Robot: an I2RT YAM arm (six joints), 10 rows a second.
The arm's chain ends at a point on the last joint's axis. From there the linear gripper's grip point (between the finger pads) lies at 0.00 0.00 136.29 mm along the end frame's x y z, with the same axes.
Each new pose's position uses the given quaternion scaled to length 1; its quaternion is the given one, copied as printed.
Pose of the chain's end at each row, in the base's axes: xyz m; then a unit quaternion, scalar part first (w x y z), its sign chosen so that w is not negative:
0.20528 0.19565 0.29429 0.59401 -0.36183 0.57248 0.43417
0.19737 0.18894 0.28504 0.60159 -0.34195 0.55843 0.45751
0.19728 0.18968 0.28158 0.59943 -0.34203 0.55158 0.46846
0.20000 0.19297 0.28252 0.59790 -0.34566 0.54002 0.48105
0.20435 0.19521 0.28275 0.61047 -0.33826 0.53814 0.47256
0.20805 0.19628 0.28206 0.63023 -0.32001 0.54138 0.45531
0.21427 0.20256 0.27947 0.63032 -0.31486 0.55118 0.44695
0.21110 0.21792 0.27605 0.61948 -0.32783 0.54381 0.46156
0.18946 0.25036 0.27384 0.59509 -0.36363 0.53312 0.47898
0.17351 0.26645 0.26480 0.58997 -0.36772 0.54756 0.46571
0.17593 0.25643 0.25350 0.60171 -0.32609 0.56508 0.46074
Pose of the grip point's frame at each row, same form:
0.25515 0.32199 0.30556 0.59401 -0.36183 0.57248 0.43417
0.24630 0.31465 0.30445 0.60159 -0.34195 0.55843 0.45751
0.24373 0.31600 0.30305 0.59943 -0.34203 0.55158 0.46846
0.24269 0.32011 0.30675 0.59790 -0.34566 0.54002 0.48105
0.25033 0.32082 0.30891 0.61047 -0.33826 0.53814 0.47256
0.26134 0.31844 0.31054 0.63023 -0.32001 0.54138 0.45531
0.27061 0.32381 0.30593 0.63032 -0.31486 0.55118 0.44695
0.26168 0.34170 0.30243 0.61948 -0.32783 0.54381 0.46156
0.22846 0.37895 0.29662 0.59509 -0.36363 0.53312 0.47898
0.21489 0.39509 0.28251 0.58997 -0.36772 0.54756 0.46571
0.22766 0.38088 0.27376 0.60171 -0.32609 0.56508 0.46074

